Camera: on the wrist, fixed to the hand. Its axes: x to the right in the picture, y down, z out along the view.
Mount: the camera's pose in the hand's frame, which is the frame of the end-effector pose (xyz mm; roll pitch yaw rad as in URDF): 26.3 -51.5 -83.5 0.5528 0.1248 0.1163
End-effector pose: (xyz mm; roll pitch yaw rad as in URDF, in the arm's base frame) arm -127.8 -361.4 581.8 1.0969 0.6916 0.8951
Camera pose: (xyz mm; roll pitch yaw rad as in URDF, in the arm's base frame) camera -188.2 -355.6 500.4 1.7686 0.6353 1.0994
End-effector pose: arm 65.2 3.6 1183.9 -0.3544 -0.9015 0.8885
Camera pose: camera 165.4 4.3 1167.0 0.1265 -0.7419 0.9765
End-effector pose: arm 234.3 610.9 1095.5 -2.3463 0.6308 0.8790
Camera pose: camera 301.8 655.5 1156.9 -1.9231 0.6154 0.6699
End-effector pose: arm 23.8 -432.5 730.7 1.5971 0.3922 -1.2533
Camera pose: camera 106.1 -411.2 675.1 2.1839 0.2706 -1.1270
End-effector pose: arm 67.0 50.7 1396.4 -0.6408 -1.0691 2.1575
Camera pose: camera 118.4 138.1 1402.1 -0.1193 -0.8994 2.1862
